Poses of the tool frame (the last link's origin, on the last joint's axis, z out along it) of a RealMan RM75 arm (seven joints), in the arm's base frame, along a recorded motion.
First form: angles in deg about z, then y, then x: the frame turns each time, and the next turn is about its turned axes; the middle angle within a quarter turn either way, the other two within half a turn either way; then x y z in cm.
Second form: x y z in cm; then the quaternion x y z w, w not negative. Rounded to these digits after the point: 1 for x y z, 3 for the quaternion.
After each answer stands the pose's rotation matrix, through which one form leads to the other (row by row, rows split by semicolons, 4 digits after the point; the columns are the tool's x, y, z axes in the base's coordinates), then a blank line. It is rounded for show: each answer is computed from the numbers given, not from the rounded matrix.
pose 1, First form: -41.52 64.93 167.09 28.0 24.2 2.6
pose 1, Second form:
28.0 24.2 2.6 -0.805 0.241 0.532 0.100
0.3173 -0.4946 -0.8091; -0.2809 -0.8639 0.4180; -0.9058 0.0947 -0.4130

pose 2, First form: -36.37 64.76 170.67 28.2 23.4 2.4
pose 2, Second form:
28.2 23.4 2.4 -0.813 0.221 0.529 0.101
0.3433 -0.4671 -0.8148; -0.2529 -0.8815 0.3987; -0.9045 0.0691 -0.4208

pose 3, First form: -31.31 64.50 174.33 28.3 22.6 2.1
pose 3, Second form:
28.3 22.6 2.1 -0.820 0.203 0.524 0.104
0.3678 -0.4409 -0.8187; -0.2237 -0.8965 0.3823; -0.9026 0.0425 -0.4284

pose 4, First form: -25.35 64.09 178.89 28.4 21.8 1.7
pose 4, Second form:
28.4 21.8 1.7 -0.828 0.181 0.519 0.108
0.3949 -0.4123 -0.8210; -0.1871 -0.9110 0.3675; -0.8995 0.0085 -0.4369

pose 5, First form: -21.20 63.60 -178.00 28.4 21.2 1.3
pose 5, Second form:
28.4 21.2 1.3 -0.834 0.165 0.515 0.111
0.4145 -0.3905 -0.8220; -0.1608 -0.9205 0.3563; -0.8957 -0.0155 -0.4444

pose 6, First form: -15.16 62.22 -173.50 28.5 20.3 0.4
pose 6, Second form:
28.5 20.3 0.4 -0.843 0.142 0.505 0.116
0.4499 -0.3565 -0.8189; -0.1219 -0.9328 0.3392; -0.8847 -0.0528 -0.4631

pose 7, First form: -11.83 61.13 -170.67 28.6 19.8 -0.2
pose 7, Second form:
28.6 19.8 -0.2 -0.849 0.130 0.497 0.122
0.4726 -0.3413 -0.8125; -0.0990 -0.9367 0.3358; -0.8757 -0.0783 -0.4764

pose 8, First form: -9.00 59.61 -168.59 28.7 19.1 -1.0
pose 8, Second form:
28.7 19.1 -1.0 -0.857 0.117 0.486 0.125
0.4997 -0.3219 -0.8042; -0.0791 -0.9415 0.3277; -0.8626 -0.1001 -0.4959

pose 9, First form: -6.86 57.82 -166.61 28.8 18.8 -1.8
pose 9, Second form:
28.8 18.8 -1.8 -0.864 0.108 0.473 0.131
0.5288 -0.3108 -0.7898; -0.0636 -0.9424 0.3283; -0.8464 -0.1233 -0.5181

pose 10, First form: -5.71 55.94 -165.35 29.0 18.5 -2.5
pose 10, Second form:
29.0 18.5 -2.5 -0.872 0.103 0.459 0.136
0.5573 -0.3047 -0.7724; -0.0557 -0.9418 0.3314; -0.8285 -0.1416 -0.5419

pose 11, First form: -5.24 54.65 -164.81 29.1 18.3 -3.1
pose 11, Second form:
29.1 18.3 -3.1 -0.877 0.101 0.449 0.138
0.5762 -0.3010 -0.7599; -0.0528 -0.9415 0.3328; -0.8156 -0.1516 -0.5584

